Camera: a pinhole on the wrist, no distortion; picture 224 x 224 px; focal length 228.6 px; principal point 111.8 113.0 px. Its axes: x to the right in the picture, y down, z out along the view. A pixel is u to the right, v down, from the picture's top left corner.
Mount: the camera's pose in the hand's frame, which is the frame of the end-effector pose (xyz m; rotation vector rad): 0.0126 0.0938 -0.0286 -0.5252 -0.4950 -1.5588
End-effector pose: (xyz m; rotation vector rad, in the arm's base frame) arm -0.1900 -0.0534 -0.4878 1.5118 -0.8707 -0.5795
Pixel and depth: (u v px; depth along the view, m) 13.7 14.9 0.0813
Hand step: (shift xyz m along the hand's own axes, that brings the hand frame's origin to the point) -0.0182 0.1723 0.0153
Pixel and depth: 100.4 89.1 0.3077
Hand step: -0.0088 0.2930 0.2077
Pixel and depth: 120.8 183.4 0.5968
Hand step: 0.2149 0.4251 0.4611
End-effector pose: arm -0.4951 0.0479 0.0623 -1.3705 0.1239 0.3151
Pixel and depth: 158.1 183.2 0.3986
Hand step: 0.1448 0.2633 0.3377
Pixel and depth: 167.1 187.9 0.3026
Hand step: 0.1187 0.2126 0.2567
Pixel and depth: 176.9 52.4 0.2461
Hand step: -0.0472 0.1895 0.2101
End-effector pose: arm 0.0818 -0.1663 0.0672 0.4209 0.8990 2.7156
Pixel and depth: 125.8 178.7 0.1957
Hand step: 0.0748 0.1992 0.1346
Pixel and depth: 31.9 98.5 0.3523
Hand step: 0.0068 0.4052 0.1782
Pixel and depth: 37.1 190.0 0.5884
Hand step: 0.2375 0.5912 0.3242
